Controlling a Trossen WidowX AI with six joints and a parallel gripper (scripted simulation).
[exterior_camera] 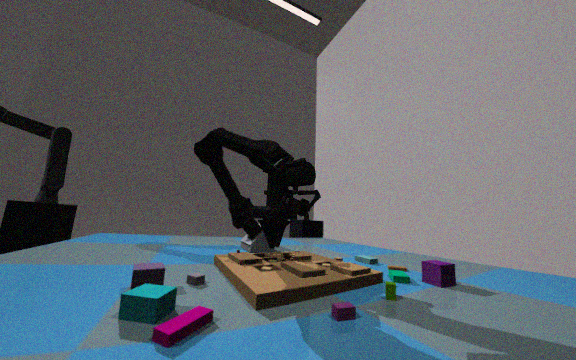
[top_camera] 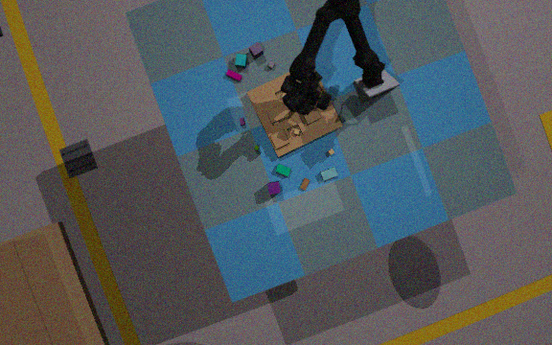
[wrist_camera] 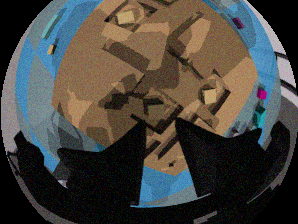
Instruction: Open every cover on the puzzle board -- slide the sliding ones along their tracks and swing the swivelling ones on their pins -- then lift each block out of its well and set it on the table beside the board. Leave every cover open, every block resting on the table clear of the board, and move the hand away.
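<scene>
The pale teal block is 20 mm ahead of my gripper tip, 320 mm to the left of it and 40 mm below it. The rest, counted from my gripper tip: lime block: 250 mm ahead, 110 mm to the left, 40 mm below; magenta block: 270 mm ahead, 10 mm to the right, 40 mm below; grey block: 60 mm ahead, 190 mm to the right, 50 mm below.
</scene>
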